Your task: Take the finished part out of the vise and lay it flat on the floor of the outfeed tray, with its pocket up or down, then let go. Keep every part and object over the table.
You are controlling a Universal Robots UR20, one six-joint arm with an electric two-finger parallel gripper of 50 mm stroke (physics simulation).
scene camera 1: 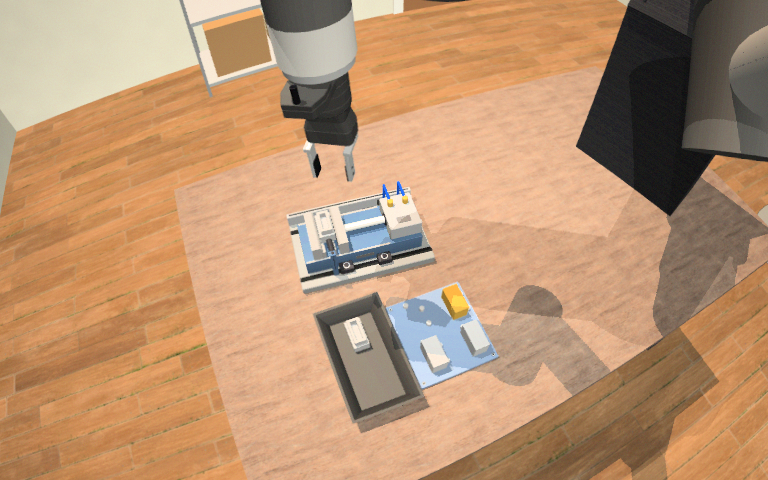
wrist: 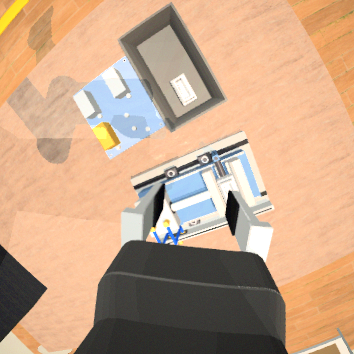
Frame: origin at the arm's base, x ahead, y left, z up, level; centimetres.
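Where they show: gripper, fingertip midpoint: (scene camera 1: 334, 174) (wrist: 194, 199).
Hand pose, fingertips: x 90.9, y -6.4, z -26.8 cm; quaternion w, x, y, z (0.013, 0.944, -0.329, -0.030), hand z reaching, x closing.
Observation:
Each offset is from my fingertips to the top centre of the thing. "*": to the spot under its first point.
The finished part {dz -21.7, dx +0.9, dy -8.9 cm} (scene camera 1: 324, 223) (wrist: 227, 185), white with a pocket on top, sits between the jaws of the vise {dz -23.3, dx -6.1, dy -7.8 cm} (scene camera 1: 365, 246) (wrist: 187, 189); in the wrist view a gripper finger hides some of it. My gripper (scene camera 1: 333, 172) (wrist: 194, 199) is open and empty, high above and behind the vise in the scene view. The grey outfeed tray (scene camera 1: 369, 421) (wrist: 197, 56) stands beside the vise. Another white part {dz -28.5, dx +4.0, dy +13.7 cm} (scene camera 1: 356, 333) (wrist: 183, 89) lies flat on the tray floor near its vise-side end, pocket up.
A blue plate {dz -32.4, dx -11.9, dy +20.1 cm} (scene camera 1: 410, 339) (wrist: 135, 102) beside the tray holds two whitish blocks {dz -28.8, dx -7.8, dy +24.3 cm} (scene camera 1: 434, 353) {dz -28.8, dx -16.7, dy +25.0 cm} (scene camera 1: 474, 337) (wrist: 116, 82) (wrist: 87, 103), a yellow block {dz -28.8, dx -17.2, dy +16.0 cm} (scene camera 1: 454, 301) (wrist: 106, 136) and small pegs. Blue hoses {* dz -22.3, dx -17.6, dy -10.1 cm} (scene camera 1: 400, 189) (wrist: 172, 234) rise at one end of the vise. The tray walls stand up around its floor.

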